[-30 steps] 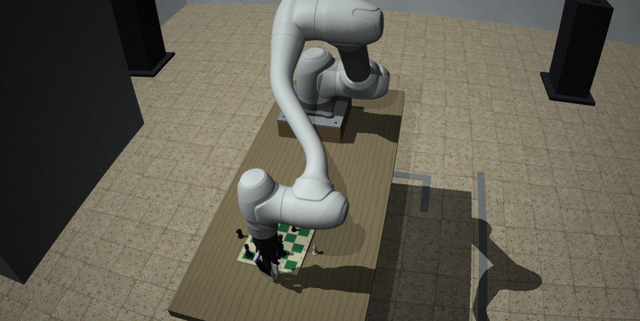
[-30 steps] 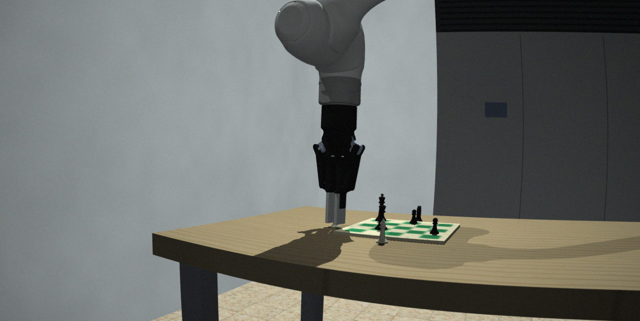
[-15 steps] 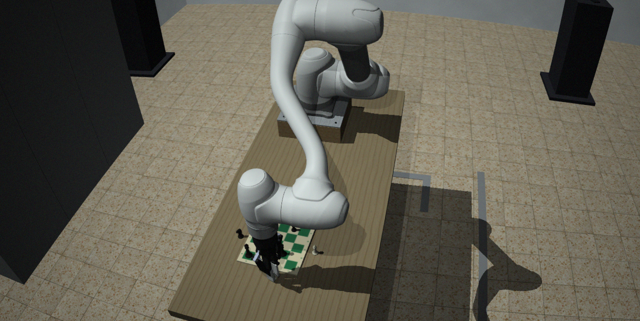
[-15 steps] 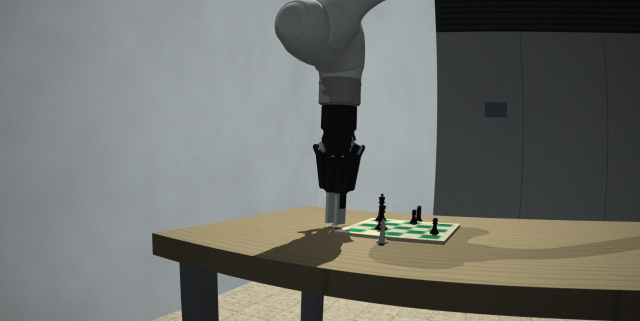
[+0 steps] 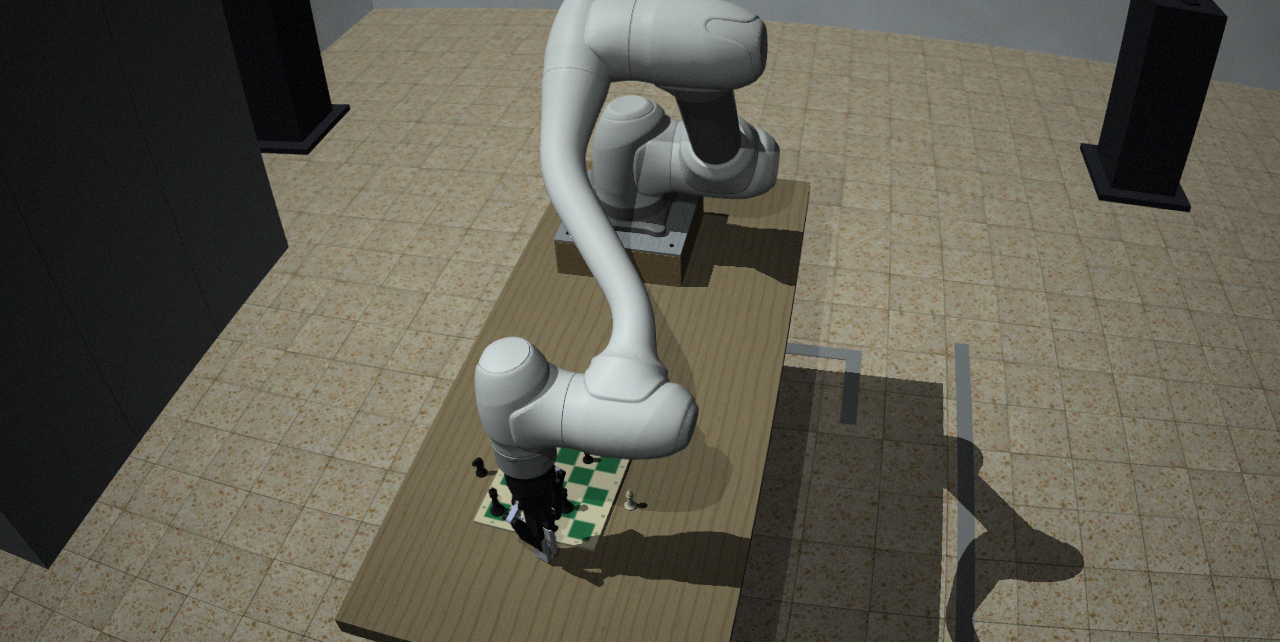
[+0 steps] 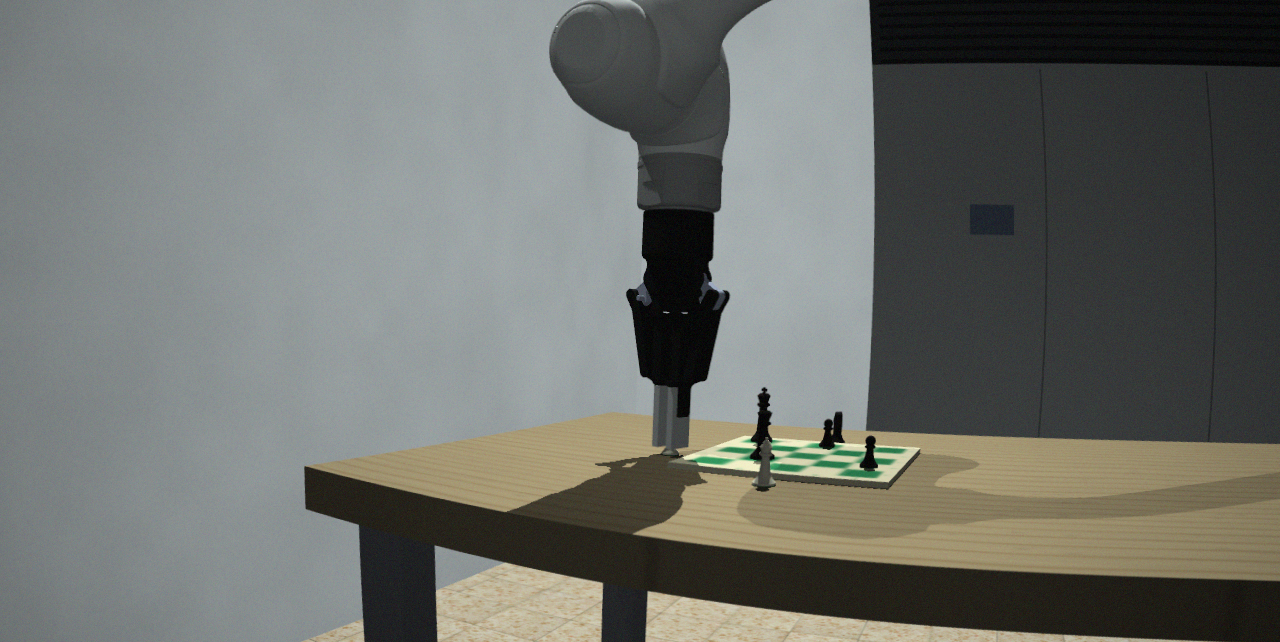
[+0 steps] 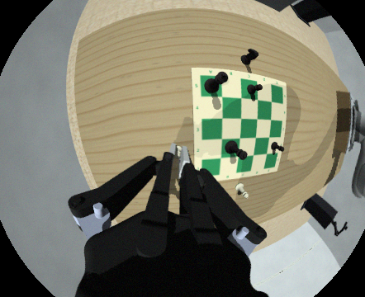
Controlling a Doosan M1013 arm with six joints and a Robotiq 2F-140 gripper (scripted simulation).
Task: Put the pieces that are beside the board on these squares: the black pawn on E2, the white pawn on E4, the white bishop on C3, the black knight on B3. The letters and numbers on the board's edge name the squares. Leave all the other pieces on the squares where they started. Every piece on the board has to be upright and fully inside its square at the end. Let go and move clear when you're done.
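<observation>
Now: the white pawn 30 mm below my hand. Round my hand: white bishop (130 mm behind, 110 mm to the left, 20 mm below); then black knight (170 mm to the right, 150 mm behind, 30 mm below); then green-and-cream chessboard (140 mm behind, 40 mm below, 30 mm to the right).
</observation>
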